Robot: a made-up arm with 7 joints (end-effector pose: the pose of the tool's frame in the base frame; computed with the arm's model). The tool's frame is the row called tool.
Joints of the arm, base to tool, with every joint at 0 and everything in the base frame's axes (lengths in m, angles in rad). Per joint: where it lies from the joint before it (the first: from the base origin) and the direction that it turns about. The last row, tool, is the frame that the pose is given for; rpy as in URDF.
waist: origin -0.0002 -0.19 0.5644 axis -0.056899 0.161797 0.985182
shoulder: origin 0.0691 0.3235 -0.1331 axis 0 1 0
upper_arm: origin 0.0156 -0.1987 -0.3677 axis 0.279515 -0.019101 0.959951
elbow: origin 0.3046 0.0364 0.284 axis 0 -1 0
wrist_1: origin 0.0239 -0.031 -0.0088 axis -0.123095 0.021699 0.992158
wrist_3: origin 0.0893 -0.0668 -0.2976 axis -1 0 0
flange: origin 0.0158 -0.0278 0.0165 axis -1 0 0
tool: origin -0.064 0.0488 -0.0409 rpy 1.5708 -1.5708 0
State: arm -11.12 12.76 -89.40 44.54 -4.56 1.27 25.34
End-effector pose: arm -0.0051 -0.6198 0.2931 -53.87 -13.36 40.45
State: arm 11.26 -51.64 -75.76 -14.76 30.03 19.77 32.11
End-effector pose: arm 0.3896 -0.3314 0.2235 -37.14 -52.70 81.85
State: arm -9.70 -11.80 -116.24 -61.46 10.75 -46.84 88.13
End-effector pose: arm 0.1260 -0.0454 0.1227 59.11 -33.22 -67.58
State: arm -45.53 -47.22 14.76 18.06 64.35 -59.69 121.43
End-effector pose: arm 0.6715 -0.5637 0.6879 -26.57 42.52 114.65
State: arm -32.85 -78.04 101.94 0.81 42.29 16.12 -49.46
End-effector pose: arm 0.5330 0.0608 0.4153 57.13 -40.80 140.93
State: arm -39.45 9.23 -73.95 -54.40 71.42 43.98 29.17
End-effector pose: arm 0.0772 -0.2206 0.0744 54.05 -41.64 17.52
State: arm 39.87 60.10 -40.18 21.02 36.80 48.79 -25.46
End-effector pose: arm 0.0593 -0.4120 -0.0650 63.83 -21.67 94.99
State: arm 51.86 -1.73 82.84 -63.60 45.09 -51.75 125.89
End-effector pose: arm -0.0624 -0.0037 0.0255 30.26 -58.92 -99.52
